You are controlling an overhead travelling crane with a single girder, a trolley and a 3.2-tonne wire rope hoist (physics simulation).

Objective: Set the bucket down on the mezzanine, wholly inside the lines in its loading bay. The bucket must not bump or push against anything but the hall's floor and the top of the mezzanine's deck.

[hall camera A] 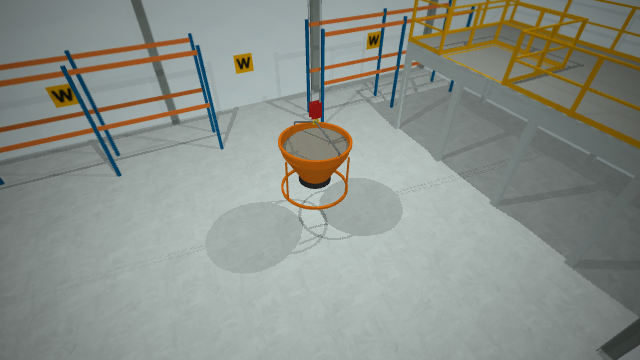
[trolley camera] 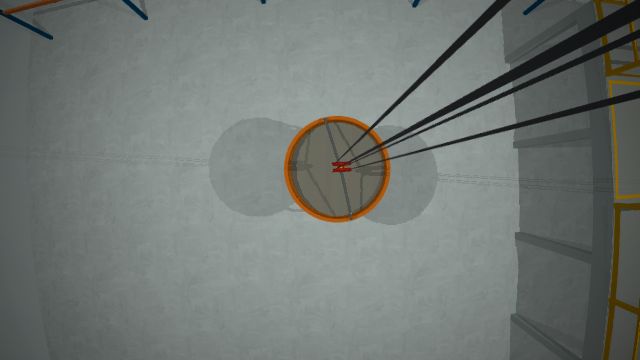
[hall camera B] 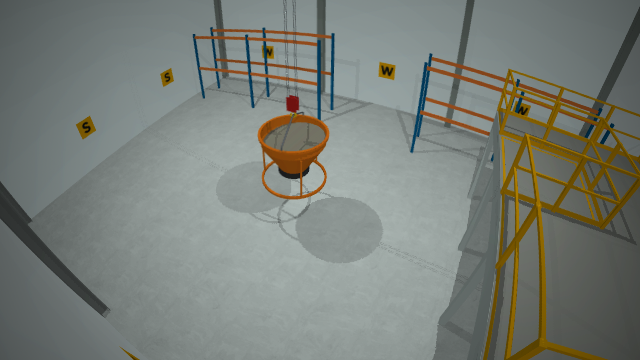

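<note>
The orange bucket (hall camera A: 315, 167) (hall camera B: 293, 159) (trolley camera: 315, 190), filled with grey material, hangs upright above the hall floor. Its foot ring is apart from its shadows on the floor. My gripper, the hook (hall camera A: 315, 121) (hall camera B: 293, 114) (trolley camera: 342, 167) under the red block, holds the bucket by its bail; the hook's mouth is too small to see. The mezzanine (hall camera A: 590, 132) (hall camera B: 590, 280) stands to the right of the bucket, well apart from it. The loading bay's yellow line (trolley camera: 613, 140) shows at the right edge of the trolley view, partly cut off.
Yellow railings (hall camera A: 586, 86) (hall camera B: 541, 275) (trolley camera: 615, 250) stand along the mezzanine's edge and beside the bay. Blue and orange racks (hall camera A: 90, 120) (hall camera B: 419, 107) stand by the W wall. Grey columns (hall camera B: 321, 50) stand along the walls.
</note>
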